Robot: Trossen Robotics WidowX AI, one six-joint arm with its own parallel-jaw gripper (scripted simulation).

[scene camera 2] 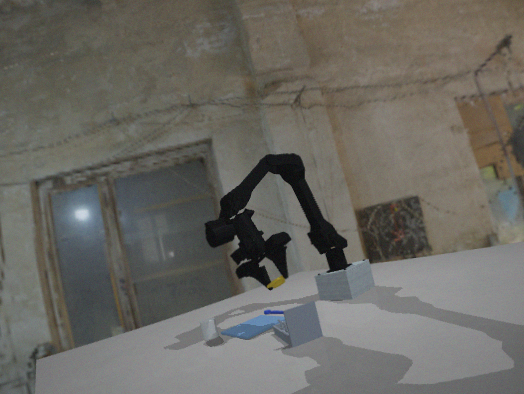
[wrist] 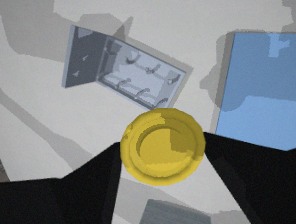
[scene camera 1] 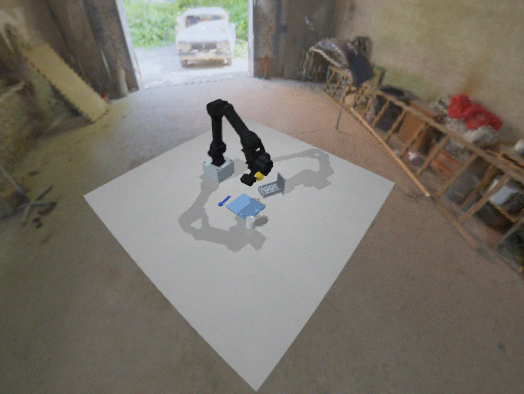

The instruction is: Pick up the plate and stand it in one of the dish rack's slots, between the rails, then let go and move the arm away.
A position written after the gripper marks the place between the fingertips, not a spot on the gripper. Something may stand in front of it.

Note:
The gripper (scene camera 2: 279, 284) carries a yellow plate (wrist: 163, 146). Also in view: a grey dish rack (scene camera 2: 301, 325) and a blue mat (scene camera 2: 251, 328).
The grey dish rack shows as well in the wrist view (wrist: 149, 82). The gripper also shows in the wrist view (wrist: 161, 142).

